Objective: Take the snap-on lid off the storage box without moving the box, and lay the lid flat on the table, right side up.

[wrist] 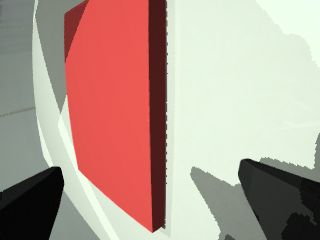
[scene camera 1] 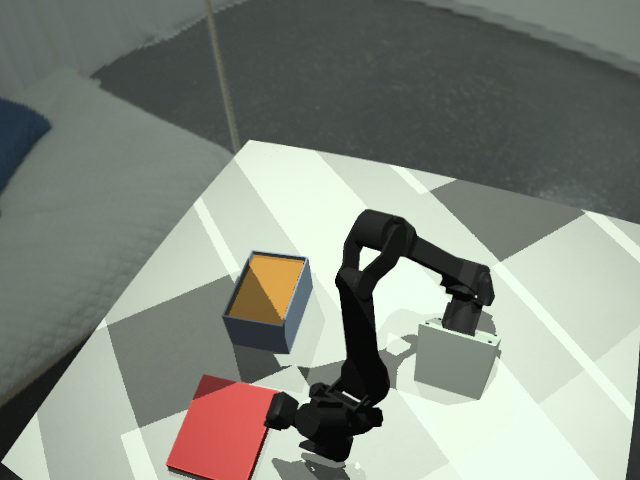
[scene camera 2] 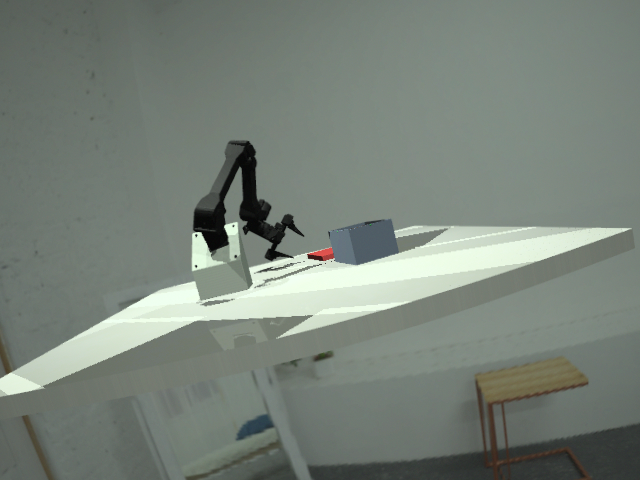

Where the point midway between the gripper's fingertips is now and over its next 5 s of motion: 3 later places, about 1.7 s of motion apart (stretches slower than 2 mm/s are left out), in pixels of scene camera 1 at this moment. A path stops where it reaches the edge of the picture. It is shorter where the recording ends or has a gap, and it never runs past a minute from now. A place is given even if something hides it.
The gripper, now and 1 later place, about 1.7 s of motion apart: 282, 434; 292, 419
